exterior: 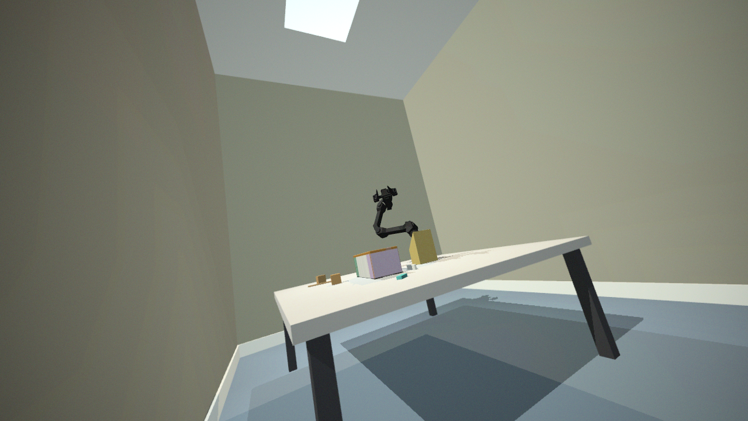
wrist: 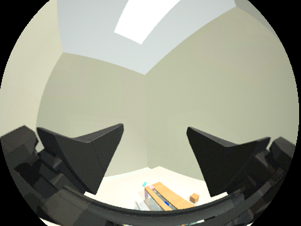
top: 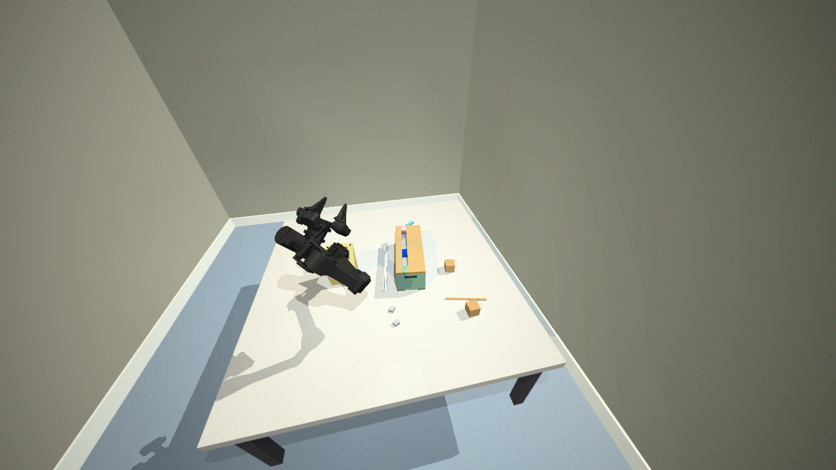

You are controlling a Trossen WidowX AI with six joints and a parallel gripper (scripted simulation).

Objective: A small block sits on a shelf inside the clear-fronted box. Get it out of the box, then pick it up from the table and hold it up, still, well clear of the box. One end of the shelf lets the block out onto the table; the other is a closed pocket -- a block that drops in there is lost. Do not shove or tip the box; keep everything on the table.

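Right now my gripper tip is 49 cm above the small blue block, 26 cm short of it and 21 cm to the right of it. Round my gripper tip: teal piece (59 cm to the left, 57 cm below, 37 cm ahead); then thin wooden stick (57 cm below, 50 cm ahead, 10 cm to the right); then box (51 cm below, 25 cm ahead, 22 cm to the left).
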